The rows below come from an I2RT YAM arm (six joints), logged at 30 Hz.
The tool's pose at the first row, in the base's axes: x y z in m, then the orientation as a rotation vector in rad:
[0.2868, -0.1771, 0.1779, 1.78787, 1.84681, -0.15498]
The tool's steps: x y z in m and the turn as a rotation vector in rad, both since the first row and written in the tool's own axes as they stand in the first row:
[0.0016, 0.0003, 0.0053, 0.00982, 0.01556, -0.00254]
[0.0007, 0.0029, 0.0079, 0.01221, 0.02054, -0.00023]
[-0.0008, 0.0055, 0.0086, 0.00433, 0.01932, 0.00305]
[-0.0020, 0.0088, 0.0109, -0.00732, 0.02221, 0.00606]
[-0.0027, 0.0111, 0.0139, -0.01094, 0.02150, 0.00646]
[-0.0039, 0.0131, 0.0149, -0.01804, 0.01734, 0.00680]
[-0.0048, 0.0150, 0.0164, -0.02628, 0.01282, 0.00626]
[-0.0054, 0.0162, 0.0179, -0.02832, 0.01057, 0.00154]
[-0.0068, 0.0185, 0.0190, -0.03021, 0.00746, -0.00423]
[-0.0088, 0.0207, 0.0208, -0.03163, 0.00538, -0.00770]
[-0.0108, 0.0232, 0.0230, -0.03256, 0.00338, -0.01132]
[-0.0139, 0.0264, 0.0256, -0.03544, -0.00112, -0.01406]
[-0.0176, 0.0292, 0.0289, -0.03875, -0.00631, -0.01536]
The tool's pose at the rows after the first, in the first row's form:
[0.2888, -0.1780, 0.1728, 1.79827, 1.86229, -0.15175]
[0.2920, -0.1797, 0.1718, 1.80390, 1.86418, -0.14881]
[0.2946, -0.1811, 0.1727, 1.80103, 1.85844, -0.14113]
[0.2984, -0.1829, 0.1723, 1.79691, 1.85489, -0.12641]
[0.3015, -0.1846, 0.1708, 1.79452, 1.85316, -0.12345]
[0.3037, -0.1859, 0.1711, 1.78839, 1.84827, -0.12025]
[0.3059, -0.1872, 0.1708, 1.78055, 1.84366, -0.11663]
[0.3075, -0.1883, 0.1702, 1.77408, 1.84595, -0.11844]
[0.3099, -0.1898, 0.1706, 1.76645, 1.84864, -0.12153]
[0.3125, -0.1921, 0.1706, 1.76158, 1.85003, -0.12330]
[0.3154, -0.1946, 0.1704, 1.75694, 1.85172, -0.12552]
[0.3191, -0.1982, 0.1706, 1.75081, 1.85040, -0.12774]
[0.3227, -0.2027, 0.1704, 1.74543, 1.84717, -0.12961]

